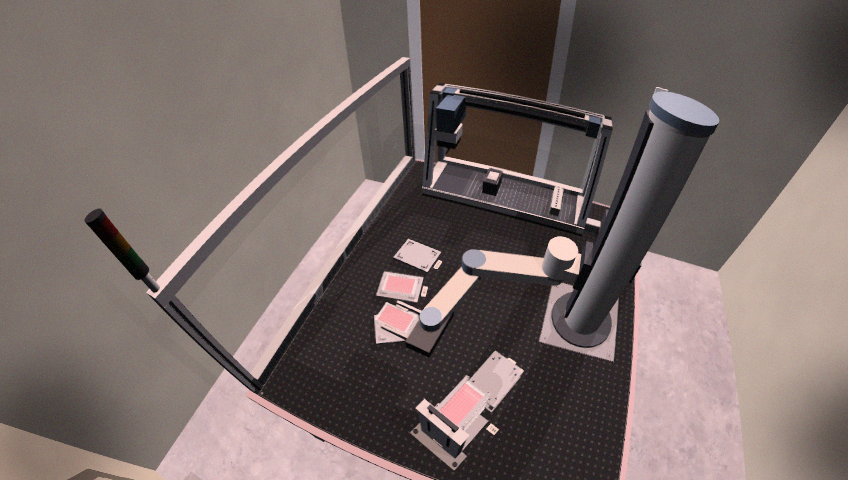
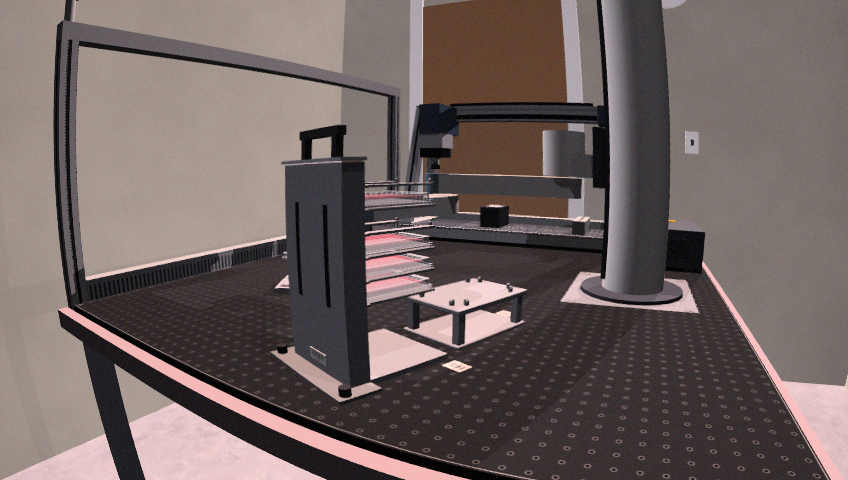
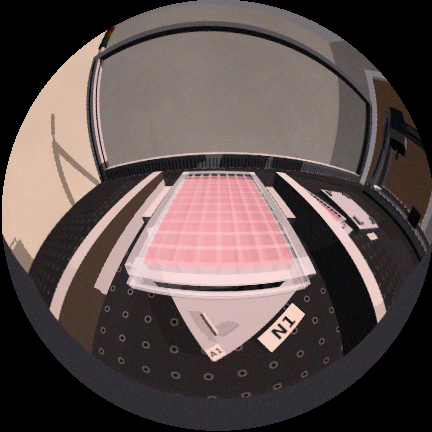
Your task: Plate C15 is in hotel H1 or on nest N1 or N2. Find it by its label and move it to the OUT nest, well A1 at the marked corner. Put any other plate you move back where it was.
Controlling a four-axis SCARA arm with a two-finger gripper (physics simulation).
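Frame: origin at the arm's base, x down, y back, z left, level; metres.
Where they show: gripper, fingertip midpoint: (image 1: 389, 314) (image 3: 218, 179); arm's base, link origin: (image 1: 581, 320) (image 2: 631, 295).
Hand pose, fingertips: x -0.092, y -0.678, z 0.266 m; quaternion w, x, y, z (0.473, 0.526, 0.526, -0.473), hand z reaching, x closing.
Note:
Things, the pixels of their top centre, and the offset from my fingertips. "spot": a spot on its surface instead.
- pink-filled plate, top centre: (image 3: 218, 196) (image 1: 395, 317) dy +0.024, dx +0.003, dz +0.003 m
- nest N1, top centre: (image 3: 217, 248) (image 1: 397, 326) dy +0.024, dx +0.064, dz +0.003 m
- N1 card, surface spot: (image 3: 281, 327) spot: dy +0.109, dx +0.078, dz -0.042 m
- pink plate, top centre: (image 1: 399, 284) dy -0.041, dx +0.053, dz -0.167 m
- bare nest, top centre: (image 3: 351, 204) (image 1: 417, 253) dy -0.041, dx +0.062, dz -0.342 m
- raised platform with pins, top centre: (image 2: 467, 286) (image 1: 495, 377) dy +0.413, dx +0.010, dz +0.096 m
- gantry frame, surface spot: (image 2: 523, 113) spot: dy +0.245, dx -0.384, dz -0.889 m
- framed clear panel, surface spot: (image 2: 226, 66) spot: dy -0.357, dx -0.486, dz -0.043 m
My gripper (image 1: 389, 315) (image 3: 218, 179) is shut on a pink-filled plate (image 1: 396, 318) (image 3: 220, 225), holding it level above nest N1 (image 1: 386, 337) (image 3: 220, 345). The plate is turned relative to the nest; the nest's A1 corner shows below it, beside the N1 card (image 3: 281, 327). No label is readable on the held plate. Another pink plate (image 1: 401, 284) (image 3: 327, 211) sits on the neighbouring nest, N2. A bare nest (image 1: 417, 254) (image 3: 350, 206) lies beyond it; its card is too small to read. Hotel H1 (image 1: 440, 429) (image 2: 324, 255) holds several pink plates (image 2: 395, 240) at different levels, labels unreadable.
A raised platform with pins (image 1: 505, 371) (image 2: 470, 292) stands beside the hotel. The arm's column (image 1: 633, 226) (image 2: 636, 148) stands at the right. A gantry frame (image 1: 517, 101) (image 2: 523, 113) stands at the back. A framed clear panel (image 1: 285, 169) (image 2: 226, 68) runs along the left edge.

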